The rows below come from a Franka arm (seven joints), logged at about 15 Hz.
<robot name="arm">
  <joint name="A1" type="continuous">
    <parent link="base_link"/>
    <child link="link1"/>
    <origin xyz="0 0 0.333" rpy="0 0 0"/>
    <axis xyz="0 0 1"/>
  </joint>
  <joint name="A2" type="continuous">
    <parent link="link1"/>
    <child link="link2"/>
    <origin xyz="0 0 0" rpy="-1.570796 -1.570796 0"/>
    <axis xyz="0 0 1"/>
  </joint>
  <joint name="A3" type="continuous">
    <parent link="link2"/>
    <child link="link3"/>
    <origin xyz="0.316 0 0" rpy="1.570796 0 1.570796"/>
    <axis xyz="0 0 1"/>
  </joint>
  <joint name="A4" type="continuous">
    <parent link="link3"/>
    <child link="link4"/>
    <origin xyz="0.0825 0 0" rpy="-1.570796 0 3.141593"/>
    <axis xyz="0 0 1"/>
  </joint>
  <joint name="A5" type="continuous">
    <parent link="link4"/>
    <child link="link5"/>
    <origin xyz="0.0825 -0.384 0" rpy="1.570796 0 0"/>
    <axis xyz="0 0 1"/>
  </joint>
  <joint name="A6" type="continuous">
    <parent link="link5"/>
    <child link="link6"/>
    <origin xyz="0 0 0" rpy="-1.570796 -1.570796 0"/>
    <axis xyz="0 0 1"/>
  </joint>
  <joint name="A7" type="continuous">
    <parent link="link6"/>
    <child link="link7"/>
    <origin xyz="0 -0.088 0" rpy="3.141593 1.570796 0"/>
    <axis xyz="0 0 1"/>
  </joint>
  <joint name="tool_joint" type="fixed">
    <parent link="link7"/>
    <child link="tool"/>
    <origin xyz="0 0 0.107" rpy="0 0 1.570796"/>
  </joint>
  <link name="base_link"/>
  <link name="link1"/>
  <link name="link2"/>
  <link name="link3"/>
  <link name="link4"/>
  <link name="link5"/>
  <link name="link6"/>
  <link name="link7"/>
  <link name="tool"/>
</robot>
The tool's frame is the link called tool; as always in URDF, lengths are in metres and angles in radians. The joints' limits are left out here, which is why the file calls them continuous.
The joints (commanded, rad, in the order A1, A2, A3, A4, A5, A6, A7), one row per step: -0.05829 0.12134 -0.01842 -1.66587 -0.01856 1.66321 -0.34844; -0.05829 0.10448 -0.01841 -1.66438 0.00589 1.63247 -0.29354; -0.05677 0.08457 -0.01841 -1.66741 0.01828 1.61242 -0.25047; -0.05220 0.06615 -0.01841 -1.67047 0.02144 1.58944 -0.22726; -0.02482 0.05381 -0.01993 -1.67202 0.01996 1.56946 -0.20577; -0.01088 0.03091 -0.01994 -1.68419 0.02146 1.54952 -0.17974; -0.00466 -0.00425 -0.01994 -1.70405 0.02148 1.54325 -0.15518; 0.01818 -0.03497 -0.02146 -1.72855 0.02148 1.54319 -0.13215; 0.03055 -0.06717 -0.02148 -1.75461 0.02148 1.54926 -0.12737; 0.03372 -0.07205 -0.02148 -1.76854 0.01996 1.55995 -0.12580; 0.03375 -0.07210 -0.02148 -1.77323 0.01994 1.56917 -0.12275; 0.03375 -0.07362 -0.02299 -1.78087 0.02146 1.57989 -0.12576; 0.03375 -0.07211 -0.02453 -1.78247 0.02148 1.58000 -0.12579
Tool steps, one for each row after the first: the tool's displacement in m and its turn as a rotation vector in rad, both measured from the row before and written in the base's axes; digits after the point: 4 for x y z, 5 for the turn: -0.0064 0.0029 0.0083 0.01792 0.01058 -0.05971; -0.0065 0.0026 0.0086 0.00691 0.00310 -0.04328; -0.0066 0.0034 0.0074 0.00080 0.00801 -0.01853; -0.0044 0.0147 0.0048 -0.00394 0.00985 0.00524; -0.0082 0.0082 0.0058 -0.00180 0.00980 -0.01160; -0.0104 0.0036 0.0097 -0.00343 -0.00841 -0.01789; -0.0091 0.0115 0.0052 -0.00293 -0.00561 -0.00142; -0.0091 0.0063 0.0054 0.00002 -0.01209 0.00751; -0.0011 0.0014 -0.0031 -0.00163 -0.00162 0.00158; 0.0007 0.0000 -0.0015 -0.00039 -0.00452 -0.00318; 0.0003 -0.0007 -0.0020 0.00206 -0.00464 0.00105; 0.0002 -0.0008 -0.0015 0.00007 0.00300 -0.00151
